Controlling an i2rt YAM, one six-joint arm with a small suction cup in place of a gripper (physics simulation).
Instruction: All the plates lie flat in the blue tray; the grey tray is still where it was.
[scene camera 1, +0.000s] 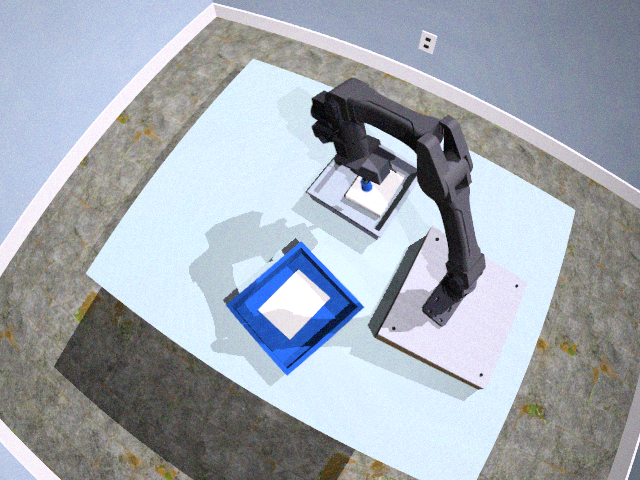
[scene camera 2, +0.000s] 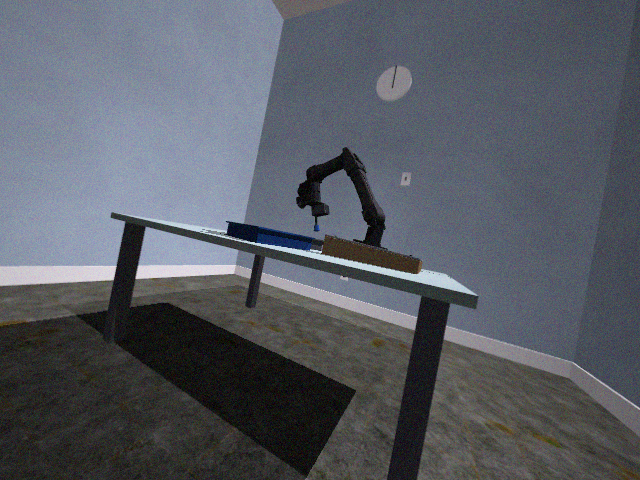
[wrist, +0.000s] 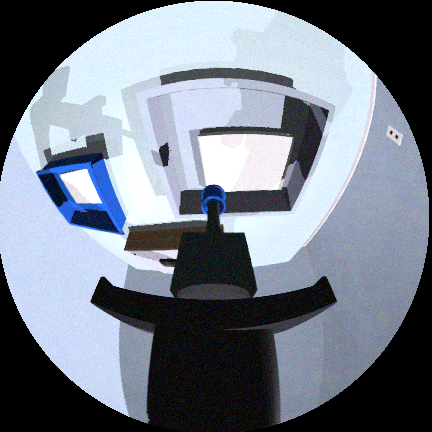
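Seen in the pictures: hand at its tool point: (scene camera 1: 366, 187) (scene camera 2: 316, 230) (wrist: 213, 194); arm's base at its link origin: (scene camera 1: 453, 288) (scene camera 2: 371, 246).
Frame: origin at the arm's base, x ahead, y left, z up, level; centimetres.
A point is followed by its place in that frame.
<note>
A blue tray (scene camera 1: 240, 302) @(x 39.1, y 35.6, z -3.5 cm) (scene camera 2: 269, 238) @(x 18.3, y 36.5, z -4.0 cm) (wrist: 108, 192) @(x 27.7, y 16.4, z -3.9 cm) stands on the table with a white square plate (scene camera 1: 294, 304) @(x 28.8, y 27.0, z -5.1 cm) (wrist: 80, 186) @(x 29.6, y 26.9, z -5.1 cm) lying flat inside it. A grey tray (scene camera 1: 327, 189) @(x 43.0, y -3.1, z -5.6 cm) (wrist: 177, 116) @(x 40.5, y -1.0, z -5.6 cm) stands farther back and holds another white square plate (scene camera 1: 382, 198) @(x 29.3, y -9.9, z -4.0 cm) (wrist: 245, 160) @(x 34.0, y -11.5, z -4.0 cm) at its right side. My suction cup (scene camera 1: 366, 186) (scene camera 2: 315, 227) (wrist: 212, 195) hangs a little above the near edge of that plate and carries nothing. In the side view the grey tray is hidden behind the blue tray.
The arm's base (scene camera 1: 449, 305) @(x -1.5, y 4.7, z 1.0 cm) stands on a pale mounting plate (scene camera 1: 480, 335) @(x -13.0, y 5.2, z -0.8 cm) with a brown edge (scene camera 2: 371, 255) @(x -8.5, y 17.8, z -3.2 cm) (wrist: 157, 238) @(x 10.6, y 8.6, z -2.8 cm) right of the blue tray. The pale table top (scene camera 1: 170, 207) @(x 75.0, y 29.4, z -6.0 cm) ends at edges on all sides.
</note>
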